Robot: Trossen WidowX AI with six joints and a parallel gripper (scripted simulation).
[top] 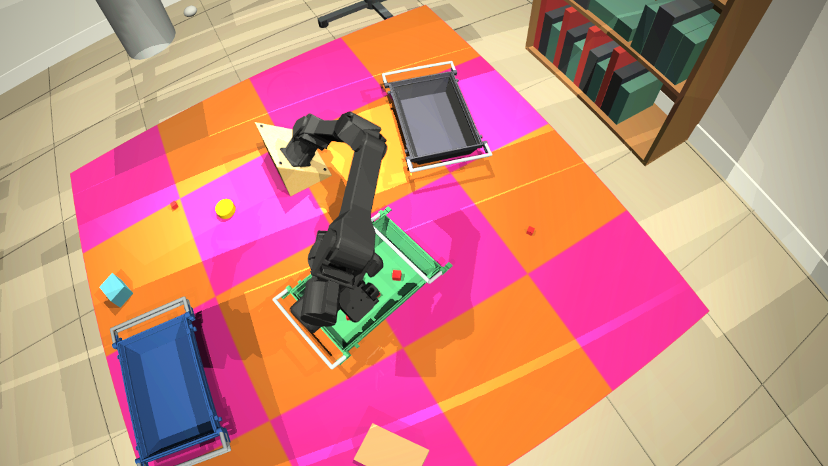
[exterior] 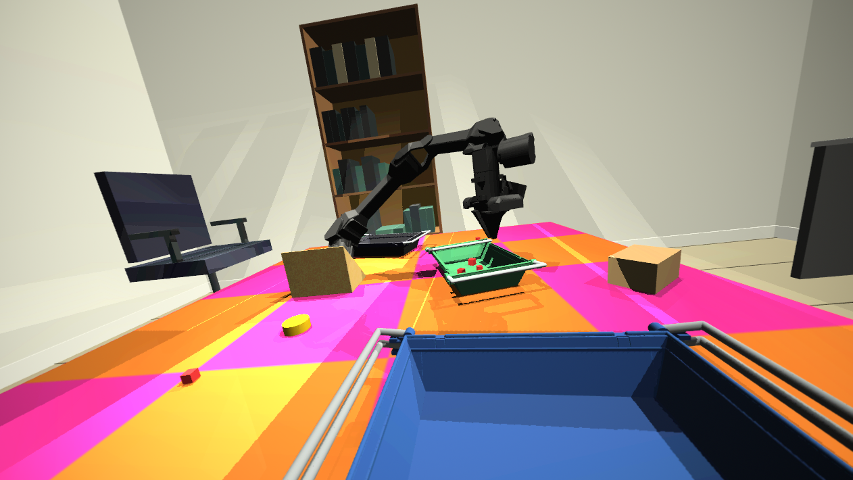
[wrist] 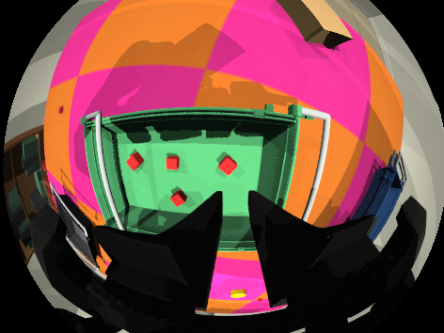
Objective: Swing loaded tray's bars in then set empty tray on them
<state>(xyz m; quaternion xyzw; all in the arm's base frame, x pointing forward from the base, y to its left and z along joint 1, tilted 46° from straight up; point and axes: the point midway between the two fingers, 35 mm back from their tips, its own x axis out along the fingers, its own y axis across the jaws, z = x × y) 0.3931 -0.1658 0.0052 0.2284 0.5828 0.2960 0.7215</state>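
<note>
The black tray lies 48 cm to the left of my gripper tip, 32 cm behind it and 6 cm below it. The rest, counted from my gripper tip: cyan cube (45 cm to the right, 42 cm behind, 9 cm below); yellow disc (44 cm behind, 10 cm to the right, 10 cm below); cardboard box (29 cm ahead, 10 cm to the right, 8 cm below).
</note>
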